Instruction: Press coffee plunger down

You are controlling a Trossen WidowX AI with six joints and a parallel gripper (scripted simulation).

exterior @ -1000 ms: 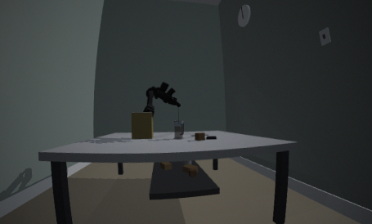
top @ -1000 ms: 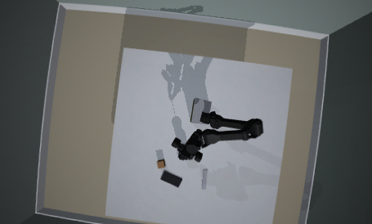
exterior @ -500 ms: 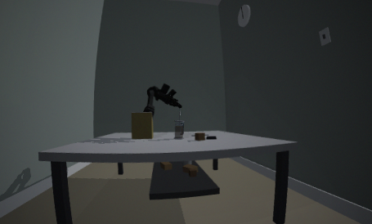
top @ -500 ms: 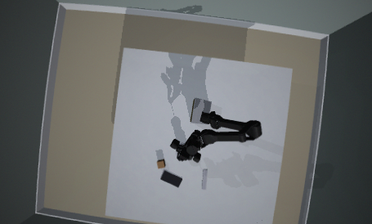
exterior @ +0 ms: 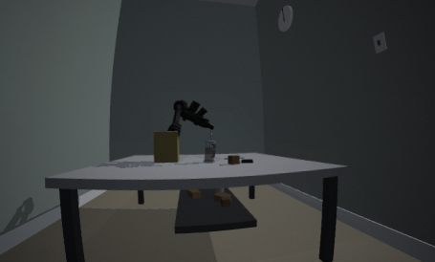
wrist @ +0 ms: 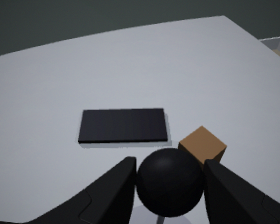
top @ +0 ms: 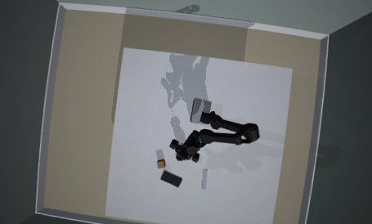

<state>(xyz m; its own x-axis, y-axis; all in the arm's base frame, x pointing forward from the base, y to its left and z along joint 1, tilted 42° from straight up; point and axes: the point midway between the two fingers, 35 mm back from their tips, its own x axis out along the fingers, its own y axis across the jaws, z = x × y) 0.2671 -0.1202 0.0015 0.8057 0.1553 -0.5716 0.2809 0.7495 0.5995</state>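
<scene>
My gripper tip is 1 cm past the coffee press, 2 cm to the right of it and 11 cm above it. Also, from my gripper tip: flat black block 22 cm ahead, 1 cm to the right, 22 cm below.
</scene>
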